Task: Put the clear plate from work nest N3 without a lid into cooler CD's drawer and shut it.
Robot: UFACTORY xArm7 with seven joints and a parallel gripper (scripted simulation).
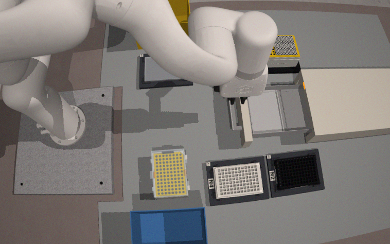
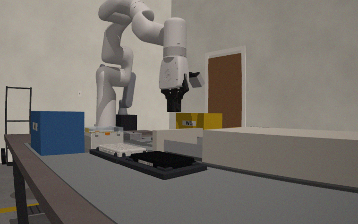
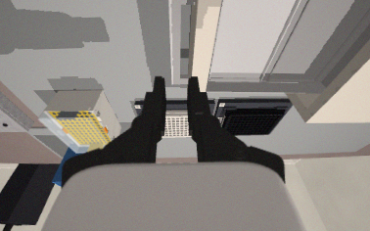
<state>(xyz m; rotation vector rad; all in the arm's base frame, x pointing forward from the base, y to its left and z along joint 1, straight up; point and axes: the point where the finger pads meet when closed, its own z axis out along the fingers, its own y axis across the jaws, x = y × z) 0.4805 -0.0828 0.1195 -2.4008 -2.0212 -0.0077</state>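
My gripper is now 19 cm to the right of the clear plate, 12 cm above it and 3 cm short of it. Also, from my hand: white plate: 19 cm to the right, 12 cm below, 4 cm behind; then yellow rack: 19 cm ahead, 16 cm to the left, 9 cm below; then drawer: 13 cm ahead, 12 cm below, 2 cm to the right.
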